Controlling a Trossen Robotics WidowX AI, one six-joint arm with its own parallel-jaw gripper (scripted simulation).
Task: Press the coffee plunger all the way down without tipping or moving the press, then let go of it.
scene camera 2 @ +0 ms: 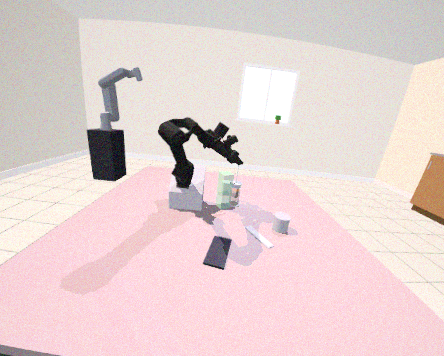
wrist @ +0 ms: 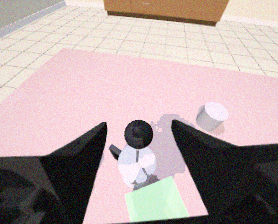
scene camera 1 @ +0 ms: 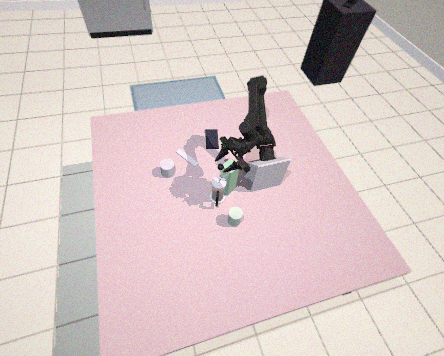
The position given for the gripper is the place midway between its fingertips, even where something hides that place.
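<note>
A pale green box [wrist: 163, 194] and a coffee press [wrist: 136, 162] are visible. The gripper [scene camera 1: 219, 166], also visible at [wrist: 139, 124], is open and holds nothing.
</note>
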